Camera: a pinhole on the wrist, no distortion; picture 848 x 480 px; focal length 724.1 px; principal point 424.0 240.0 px. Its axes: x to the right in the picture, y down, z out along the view. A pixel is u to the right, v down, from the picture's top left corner.
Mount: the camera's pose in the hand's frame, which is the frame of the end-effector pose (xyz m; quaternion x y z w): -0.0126 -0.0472 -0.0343 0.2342 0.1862 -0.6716 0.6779
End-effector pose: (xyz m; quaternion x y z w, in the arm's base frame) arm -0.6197 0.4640 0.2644 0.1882 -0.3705 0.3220 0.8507
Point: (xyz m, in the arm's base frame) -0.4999 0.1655 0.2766
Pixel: 752 172
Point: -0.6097 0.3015 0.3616
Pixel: 245 384
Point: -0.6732 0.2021 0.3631
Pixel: 229 167
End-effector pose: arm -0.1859 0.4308 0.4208 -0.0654 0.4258 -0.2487 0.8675
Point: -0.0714 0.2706 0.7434
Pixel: 289 136
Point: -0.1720 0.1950 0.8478
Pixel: 494 15
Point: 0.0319 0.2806 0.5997
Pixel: 96 467
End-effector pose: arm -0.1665 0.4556 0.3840 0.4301 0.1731 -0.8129 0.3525
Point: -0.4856 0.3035 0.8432
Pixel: 43 46
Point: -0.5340 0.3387 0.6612
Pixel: 173 253
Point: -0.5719 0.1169 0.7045
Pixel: outside the picture
